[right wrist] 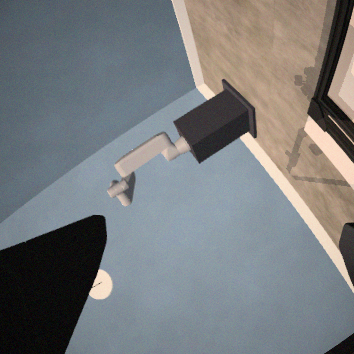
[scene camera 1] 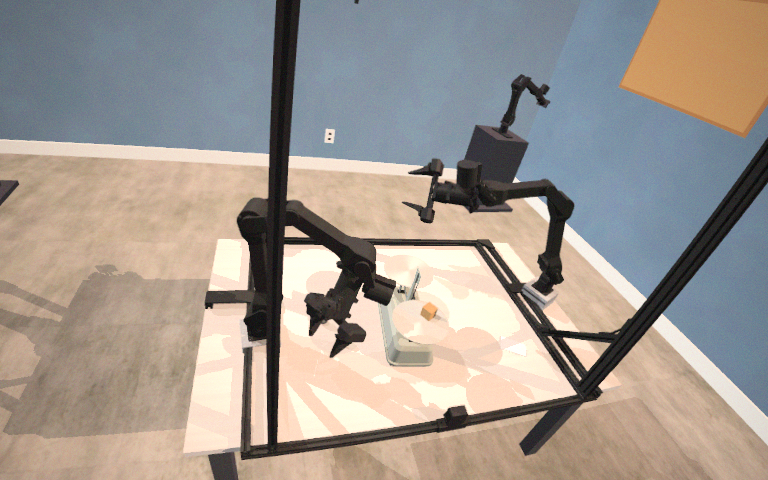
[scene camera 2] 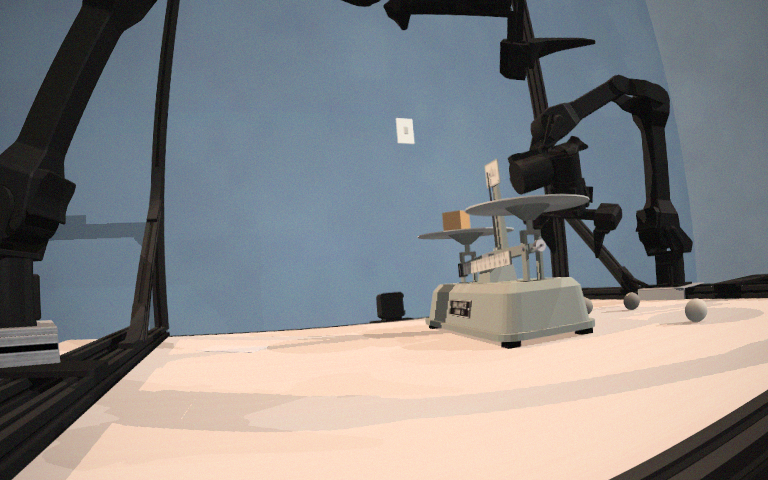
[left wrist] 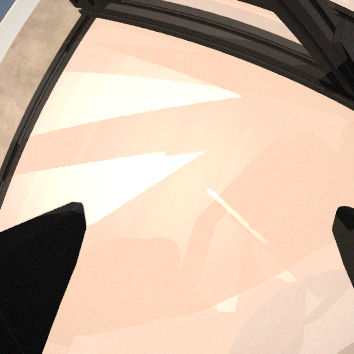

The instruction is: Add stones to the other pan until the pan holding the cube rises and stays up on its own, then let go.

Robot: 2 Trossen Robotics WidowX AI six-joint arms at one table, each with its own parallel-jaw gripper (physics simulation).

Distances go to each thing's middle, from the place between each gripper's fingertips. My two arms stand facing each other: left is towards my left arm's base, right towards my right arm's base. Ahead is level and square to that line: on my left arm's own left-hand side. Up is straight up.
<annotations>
Right now my right hand is 25 cm past the grey balance scale point(scene camera 2: 499, 307), 23 cm above it and 3 cm to the right of it.
The grey balance scale is 28 cm to the right of my left hand, 9 cm ahead of it and 2 cm above it.
</annotations>
